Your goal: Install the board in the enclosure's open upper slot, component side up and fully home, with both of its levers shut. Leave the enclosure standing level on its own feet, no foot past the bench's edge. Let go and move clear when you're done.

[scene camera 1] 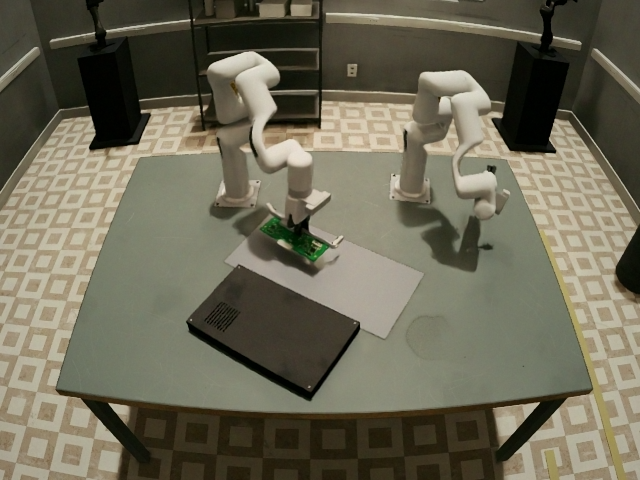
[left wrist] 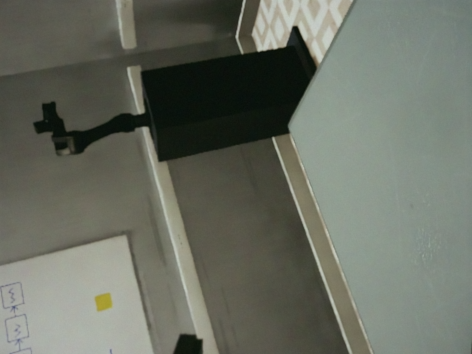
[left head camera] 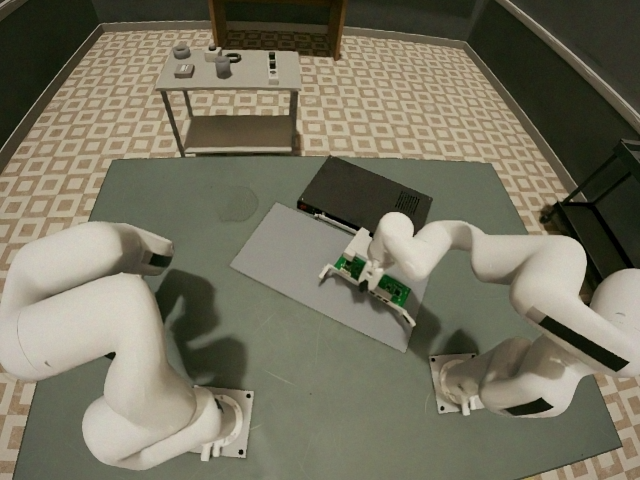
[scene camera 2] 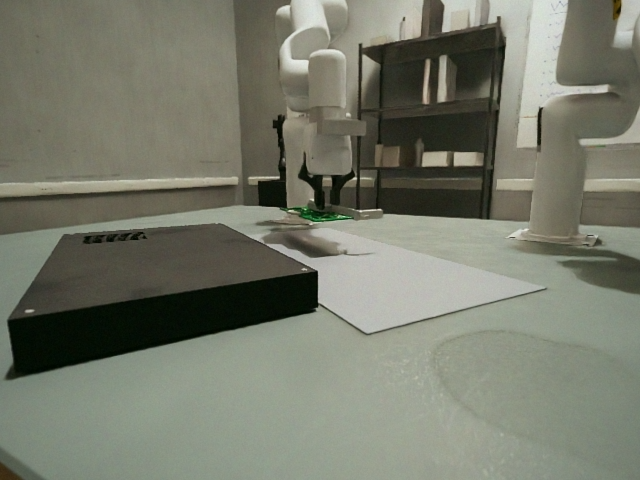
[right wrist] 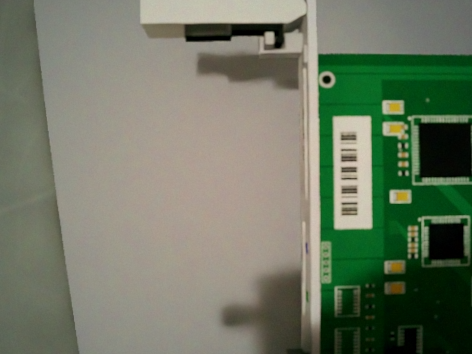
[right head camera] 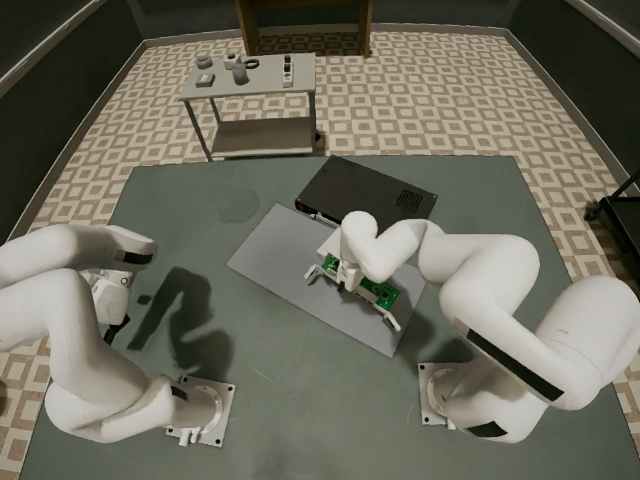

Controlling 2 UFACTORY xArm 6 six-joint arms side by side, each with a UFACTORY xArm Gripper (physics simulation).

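Pixels of known places: right gripper, fingertip midpoint: (scene camera 1: 301,232) (left head camera: 365,284) (scene camera 2: 327,208); left arm's base, link origin: (scene camera 1: 410,188) (scene camera 2: 551,237) (right head camera: 200,409); right arm's base, link origin: (scene camera 1: 237,193) (left head camera: 458,381) (scene camera 2: 302,220) (right head camera: 448,392).
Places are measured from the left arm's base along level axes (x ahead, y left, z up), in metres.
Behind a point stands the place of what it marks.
The green board (left head camera: 395,290) @[x 0.379, y -0.459, z 0.072 m] (right head camera: 382,294) @[x 0.373, y -0.457, z 0.072 m] (scene camera 1: 273,229) @[x 0.381, y -0.461, z 0.070 m] (right wrist: 350,250) @[x 0.413, y -0.328, z 0.072 m] is component side up, above the grey mat, with a gap and a shadow beneath. Its levers (left head camera: 405,314) @[x 0.301, y -0.478, z 0.085 m] (scene camera 1: 336,241) @[x 0.421, y -0.246, z 0.086 m] stand swung out. My right gripper (left head camera: 366,284) @[x 0.388, y -0.366, z 0.079 m] (scene camera 1: 299,227) @[x 0.388, y -0.366, z 0.079 m] (scene camera 2: 327,205) @[x 0.388, y -0.366, z 0.079 m] is shut on the board at the middle of its front panel. The black enclosure (left head camera: 361,180) @[x 0.831, y -0.370, z 0.050 m] (right head camera: 361,188) @[x 0.785, y -0.371, z 0.049 m] (scene camera 1: 273,330) @[x 0.768, y -0.382, z 0.050 m] (scene camera 2: 165,279) @[x 0.825, y -0.248, z 0.049 m] lies flat on the bench; its slot side faces the mat, partly hidden by the right arm. My left gripper (right head camera: 109,334) (scene camera 1: 491,168) @[x 0.092, y 0.273, z 0.175 m] looks shut and empty, far from both.
The grey mat (left head camera: 289,242) @[x 0.553, y -0.128, z 0.002 m] (scene camera 1: 382,289) @[x 0.529, y -0.083, z 0.002 m] (scene camera 2: 439,289) @[x 0.541, y -0.056, z 0.002 m] lies between the enclosure and the arm bases. The enclosure is near the bench's far edge in the head views. A side table (left head camera: 248,82) with small items stands beyond the bench. A dark trolley stands at the right in the left head view.
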